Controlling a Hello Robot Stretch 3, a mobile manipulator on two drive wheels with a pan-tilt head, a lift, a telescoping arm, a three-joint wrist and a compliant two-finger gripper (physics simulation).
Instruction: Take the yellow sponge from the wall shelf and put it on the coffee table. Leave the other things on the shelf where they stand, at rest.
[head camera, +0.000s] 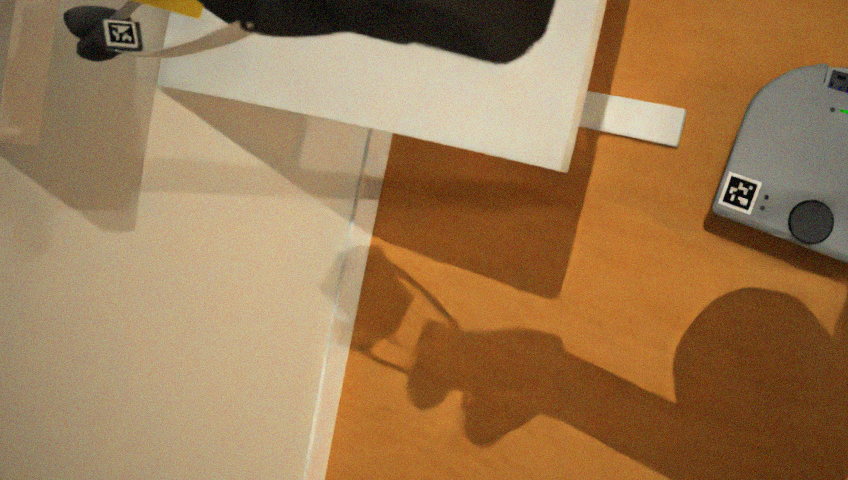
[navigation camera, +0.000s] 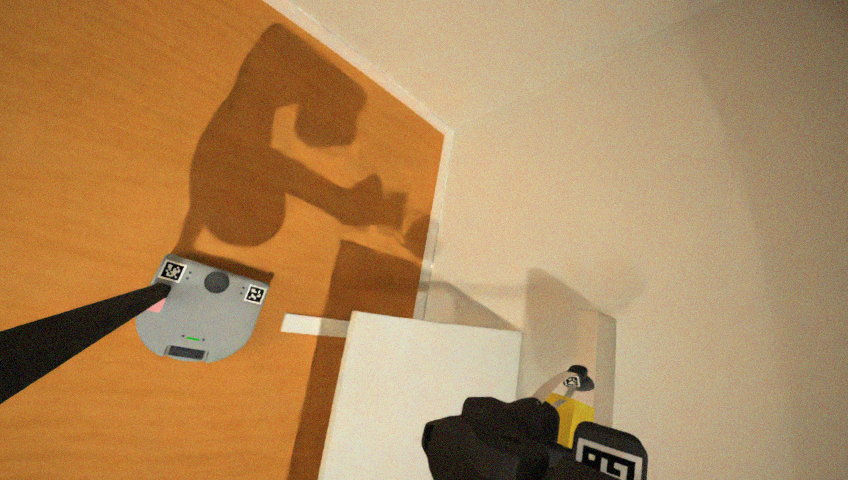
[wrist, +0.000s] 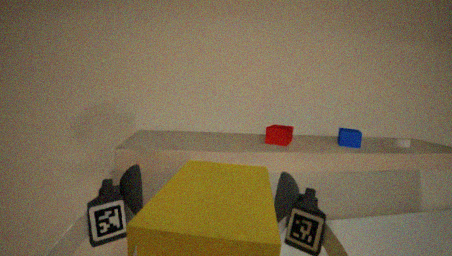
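Seen in the pictures: gripper, fingertip midpoint: (wrist: 210, 188); robot's base at its link origin: (head camera: 808, 220) (navigation camera: 216, 281).
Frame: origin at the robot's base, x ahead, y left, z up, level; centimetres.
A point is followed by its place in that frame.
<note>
The yellow sponge (head camera: 178, 5) @[x 0.3, y -33.7, z 110.7 cm] (navigation camera: 574, 419) @[x -1.5, y -34.2, z 113.7 cm] (wrist: 205, 205) @[x -2.5, y -35.8, z 113.7 cm] is between the two finger pads of my gripper (navigation camera: 586, 416) @[x -2.7, y -41.8, z 112.1 cm] (wrist: 210, 188) @[x -2.7, y -41.8, z 112.1 cm], which is shut on it. In the wrist view the wall shelf (wrist: 250, 160) @[x -12.2, y -79.6, z 103.4 cm] lies beyond the sponge, with a gap between them. A red block (wrist: 279, 135) @[x -21.3, y -88.8, z 108.2 cm], a blue block (wrist: 349, 138) @[x -43.1, y -90.0, z 108.1 cm] and a small white thing (wrist: 403, 143) @[x -64.9, y -93.0, z 106.7 cm] stand on the shelf. In the head view part of the gripper is cut off by the top edge. I cannot identify the coffee table for certain in these views.
A large white top (head camera: 416, 101) @[x 2.2, y -44.8, z 72.0 cm] (navigation camera: 416, 368) @[x -5.9, y -46.8, z 72.0 cm] (wrist: 395, 232) @[x -72.7, y -96.6, z 72.0 cm] lies below my wrist and gripper. A white strip (head camera: 642, 121) @[x -8.0, y -38.0, z 2.5 cm] (navigation camera: 312, 324) @[x -7.3, y -42.5, z 2.5 cm] sticks out beside it near the floor. My grey base (head camera: 791, 154) @[x -9.4, y -7.0, z 16.0 cm] (navigation camera: 202, 321) @[x -13.1, y -0.6, z 16.0 cm] stands apart from it. A wall (head camera: 208, 356) @[x 69.0, y -98.0, z 49.3 cm] (navigation camera: 684, 208) @[x 58.7, y -99.0, z 126.6 cm] runs alongside.
</note>
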